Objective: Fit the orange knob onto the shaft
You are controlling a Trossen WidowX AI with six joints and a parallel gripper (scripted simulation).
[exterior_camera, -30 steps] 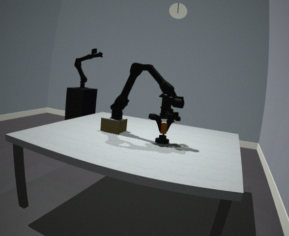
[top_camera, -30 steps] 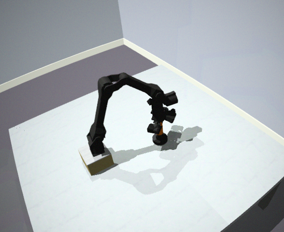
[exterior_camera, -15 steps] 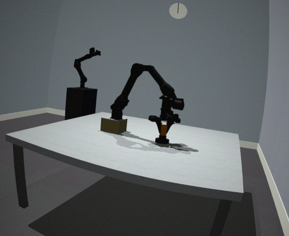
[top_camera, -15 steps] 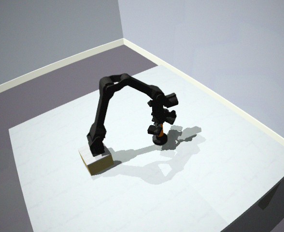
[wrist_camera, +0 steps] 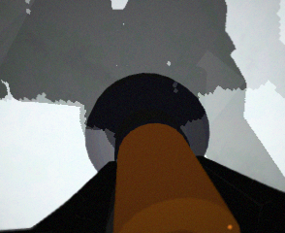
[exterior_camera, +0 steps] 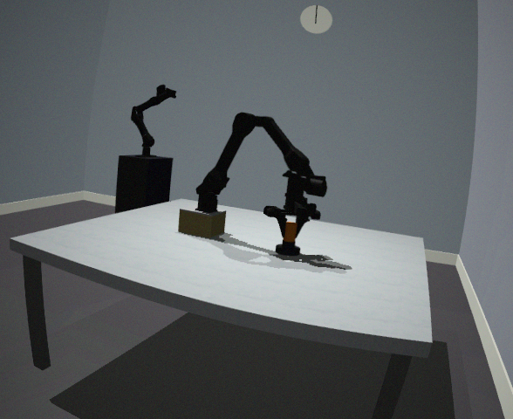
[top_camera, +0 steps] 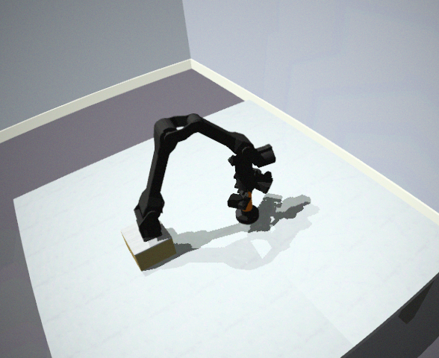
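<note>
My gripper tip is 2 cm below the orange knob. From my gripper tip the other things lie so: dark round pedestal: 2 cm below.
</note>
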